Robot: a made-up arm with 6 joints. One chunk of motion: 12 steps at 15 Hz.
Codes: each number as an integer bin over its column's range. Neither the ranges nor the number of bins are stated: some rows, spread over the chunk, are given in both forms.
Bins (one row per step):
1: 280 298 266 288 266 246
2: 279 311 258 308 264 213
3: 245 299 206 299 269 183
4: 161 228 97 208 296 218
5: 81 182 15 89 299 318
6: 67 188 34 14 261 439
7: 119 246 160 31 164 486
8: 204 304 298 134 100 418
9: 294 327 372 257 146 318
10: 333 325 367 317 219 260
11: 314 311 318 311 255 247
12: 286 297 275 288 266 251
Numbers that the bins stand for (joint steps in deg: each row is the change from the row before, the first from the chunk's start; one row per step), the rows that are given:
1: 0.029 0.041 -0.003 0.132 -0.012 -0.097
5: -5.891 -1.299 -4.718 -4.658 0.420 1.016
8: -2.232 0.110 0.598 -3.575 -2.189 2.562
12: 0.207 0.029 0.166 0.132 -0.012 -0.020
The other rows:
2: -0.001 0.191 -0.153 0.614 -0.039 -0.607
3: -1.012 0.052 -1.130 0.397 0.027 -1.071
4: -3.511 -0.768 -3.178 -1.793 0.381 -0.530
6: -6.307 -1.229 -4.361 -6.463 -0.078 2.887
7: -4.760 -0.560 -1.994 -6.054 -1.350 3.614
9: 0.445 0.376 1.989 -0.614 -1.586 1.016
10: 1.605 0.352 1.895 0.830 -0.629 0.120
11: 1.040 0.191 0.974 0.686 -0.157 -0.081

